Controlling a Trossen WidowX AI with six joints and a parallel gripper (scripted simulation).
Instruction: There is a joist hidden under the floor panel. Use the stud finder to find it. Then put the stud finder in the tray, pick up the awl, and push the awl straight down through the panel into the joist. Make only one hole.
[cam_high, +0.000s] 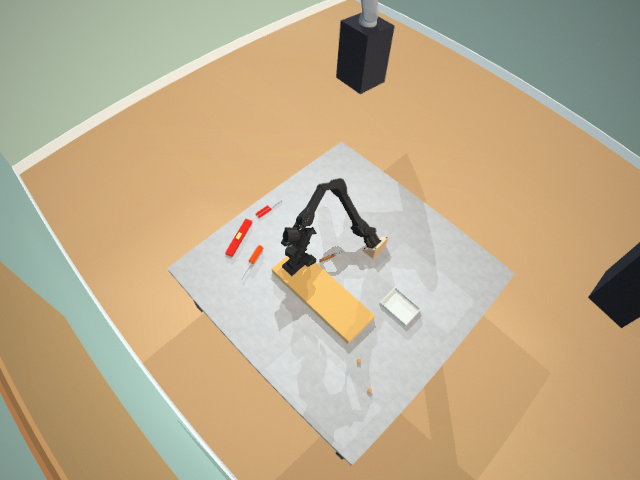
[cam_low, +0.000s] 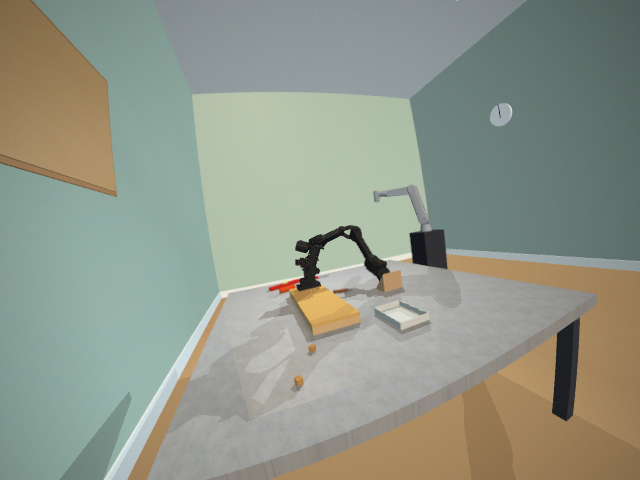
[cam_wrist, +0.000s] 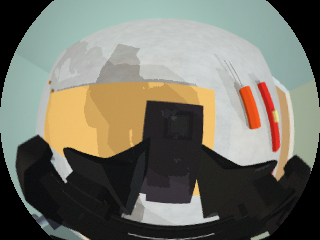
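Right now the white tray is 49 cm to the left of my gripper tip, 26 cm behind it and 6 cm below it. Also, from my gripper tip: black stud finder (2 cm above); brown-handled awl (20 cm behind, 6 cm to the left, 6 cm below); orange-handled screwdriver (16 cm to the right, 16 cm ahead, 6 cm below).
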